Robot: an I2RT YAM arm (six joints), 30 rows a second.
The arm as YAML. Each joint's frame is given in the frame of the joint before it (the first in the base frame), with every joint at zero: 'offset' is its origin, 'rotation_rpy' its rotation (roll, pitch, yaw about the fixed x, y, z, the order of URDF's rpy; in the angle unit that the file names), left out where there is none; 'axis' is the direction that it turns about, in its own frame. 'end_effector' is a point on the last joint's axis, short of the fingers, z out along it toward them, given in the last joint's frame.
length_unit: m
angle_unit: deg
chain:
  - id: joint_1
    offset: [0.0, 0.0, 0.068]
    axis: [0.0, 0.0, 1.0]
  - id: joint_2
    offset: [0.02, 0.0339, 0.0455]
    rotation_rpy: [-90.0, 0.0, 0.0]
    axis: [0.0, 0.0, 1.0]
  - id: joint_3
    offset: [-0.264, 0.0, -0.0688]
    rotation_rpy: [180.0, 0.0, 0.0]
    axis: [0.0, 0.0, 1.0]
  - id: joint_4
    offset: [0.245, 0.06, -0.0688]
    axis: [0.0, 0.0, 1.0]
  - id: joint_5
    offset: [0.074, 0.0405, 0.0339]
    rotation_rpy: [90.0, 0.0, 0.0]
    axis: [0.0, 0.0, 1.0]
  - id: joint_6
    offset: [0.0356, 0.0, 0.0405]
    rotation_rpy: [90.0, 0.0, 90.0]
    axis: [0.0, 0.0, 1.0]
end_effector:
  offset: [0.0, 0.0, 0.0]
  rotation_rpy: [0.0, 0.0, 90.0]
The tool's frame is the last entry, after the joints.
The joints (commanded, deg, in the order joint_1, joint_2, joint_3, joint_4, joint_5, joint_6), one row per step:
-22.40 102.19 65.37 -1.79 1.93 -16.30
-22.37 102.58 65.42 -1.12 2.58 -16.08
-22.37 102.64 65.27 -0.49 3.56 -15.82
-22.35 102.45 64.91 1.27 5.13 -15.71
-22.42 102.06 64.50 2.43 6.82 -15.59
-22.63 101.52 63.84 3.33 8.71 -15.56
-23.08 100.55 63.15 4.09 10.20 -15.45
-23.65 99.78 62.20 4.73 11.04 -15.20
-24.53 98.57 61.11 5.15 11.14 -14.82
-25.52 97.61 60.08 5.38 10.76 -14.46
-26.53 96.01 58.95 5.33 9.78 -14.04
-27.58 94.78 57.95 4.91 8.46 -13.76
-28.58 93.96 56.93 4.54 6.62 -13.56
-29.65 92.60 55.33 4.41 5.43 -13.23
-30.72 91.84 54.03 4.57 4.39 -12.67
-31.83 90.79 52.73 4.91 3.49 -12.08
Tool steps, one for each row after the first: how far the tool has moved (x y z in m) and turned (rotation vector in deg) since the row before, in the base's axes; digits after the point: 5 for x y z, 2 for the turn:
0.00135 -0.00077 -0.00126 -0.34 -0.22 -0.62
0.00011 -0.00070 -0.00026 -0.53 -0.25 -0.93
0.00025 -0.00101 0.00197 -1.40 -1.15 -1.30
-0.00115 -0.00118 0.00213 -1.26 -0.73 -1.51
-0.00280 -0.00166 0.00134 -1.27 -0.32 -1.78
-0.00428 -0.00253 0.00371 -1.09 -0.69 -1.75
-0.00493 -0.00264 0.00069 -0.43 -0.36 -1.41
-0.00687 -0.00347 0.00224 -0.01 -0.67 -1.17
-0.00669 -0.00387 0.00057 0.36 -0.42 -0.86
-0.00811 -0.00273 0.00339 0.56 -0.83 -0.40
-0.00754 -0.00284 0.00109 0.90 -0.29 -0.07
-0.00656 -0.00243 -0.00152 1.27 -0.06 0.45
-0.00907 -0.00177 -0.00125 0.97 -0.15 -0.25
-0.00719 -0.00269 -0.00268 1.06 -0.23 -0.50
-0.00766 -0.00258 -0.00077 0.77 -0.62 -0.68

